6 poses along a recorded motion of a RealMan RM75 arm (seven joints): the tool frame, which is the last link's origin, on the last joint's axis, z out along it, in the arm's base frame.
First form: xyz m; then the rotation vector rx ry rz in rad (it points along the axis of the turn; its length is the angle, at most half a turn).
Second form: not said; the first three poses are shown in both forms.
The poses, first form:
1: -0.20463 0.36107 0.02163 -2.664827 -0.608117 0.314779
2: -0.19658 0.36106 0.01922 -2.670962 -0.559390 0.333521
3: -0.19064 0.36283 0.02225 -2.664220 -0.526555 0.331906
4: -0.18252 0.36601 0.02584 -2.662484 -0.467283 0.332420
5: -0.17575 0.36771 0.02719 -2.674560 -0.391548 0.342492
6: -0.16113 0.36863 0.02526 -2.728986 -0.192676 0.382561
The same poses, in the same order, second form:
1: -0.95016 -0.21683 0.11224 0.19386 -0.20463 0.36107 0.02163
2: -0.95290 -0.19957 0.11899 0.19493 -0.19658 0.36106 0.01922
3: -0.95382 -0.18851 0.11883 0.20143 -0.19064 0.36283 0.02225
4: -0.95630 -0.16784 0.11940 0.20751 -0.18252 0.36601 0.02584
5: -0.96035 -0.14059 0.12298 0.20695 -0.17575 0.36771 0.02719
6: -0.97020 -0.06850 0.13601 0.18846 -0.16113 0.36863 0.02526
